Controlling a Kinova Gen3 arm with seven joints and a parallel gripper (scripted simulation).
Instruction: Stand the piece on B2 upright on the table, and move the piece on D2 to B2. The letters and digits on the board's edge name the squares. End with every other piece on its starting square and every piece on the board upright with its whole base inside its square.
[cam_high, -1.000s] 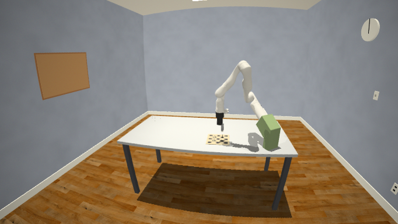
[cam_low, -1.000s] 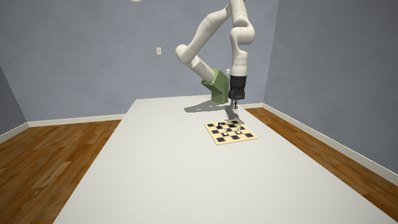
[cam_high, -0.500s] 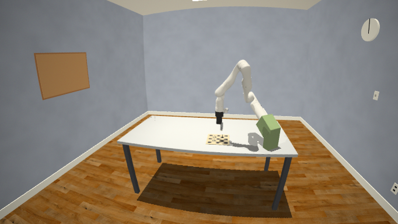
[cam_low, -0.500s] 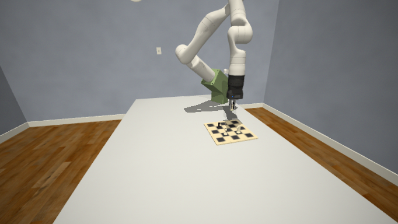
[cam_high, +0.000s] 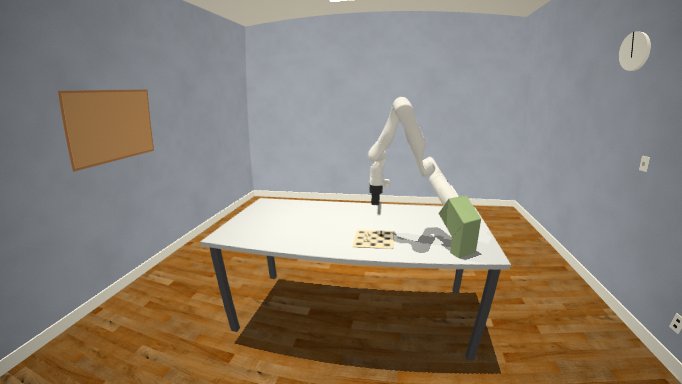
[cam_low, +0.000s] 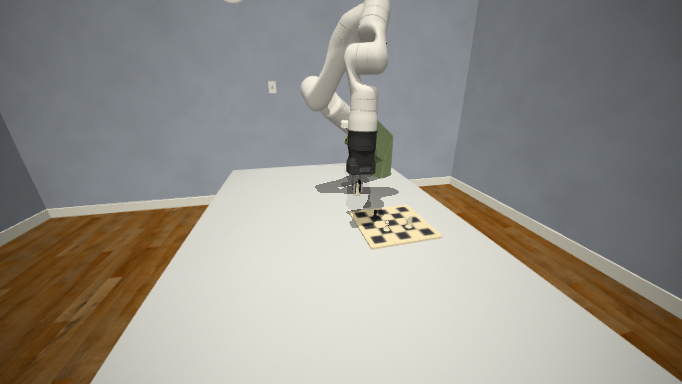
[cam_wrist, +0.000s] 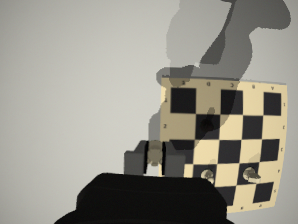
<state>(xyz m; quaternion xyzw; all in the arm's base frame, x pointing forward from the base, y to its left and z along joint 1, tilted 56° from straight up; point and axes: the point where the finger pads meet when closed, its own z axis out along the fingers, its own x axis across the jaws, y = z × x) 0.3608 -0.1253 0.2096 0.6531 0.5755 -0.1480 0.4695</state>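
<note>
Now: hand 70 mm to the right of the black piece and 110 mm above it. Round my hand: small chessboard: 50 mm ahead, 100 mm to the left, 130 mm below; pale piece: 10 mm below.
</note>
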